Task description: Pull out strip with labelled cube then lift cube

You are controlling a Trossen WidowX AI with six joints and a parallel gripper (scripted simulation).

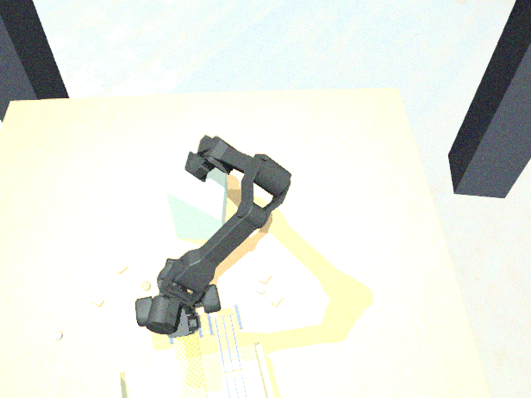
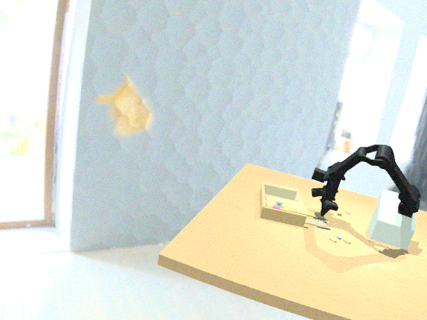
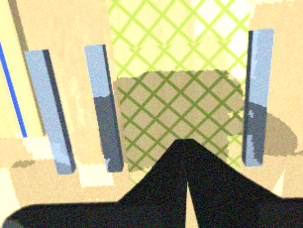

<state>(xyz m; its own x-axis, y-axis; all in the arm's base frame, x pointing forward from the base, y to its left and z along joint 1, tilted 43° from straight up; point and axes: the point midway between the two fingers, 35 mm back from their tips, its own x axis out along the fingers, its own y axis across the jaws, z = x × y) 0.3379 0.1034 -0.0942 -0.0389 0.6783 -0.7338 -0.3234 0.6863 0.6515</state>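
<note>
My gripper tip is 100 mm short of the yellow-green cross-hatched strip and 30 mm to the right of it. From my gripper tip the other things lie so: white labelled cube (210 mm ahead, 70 mm to the left, 10 mm above).
</note>
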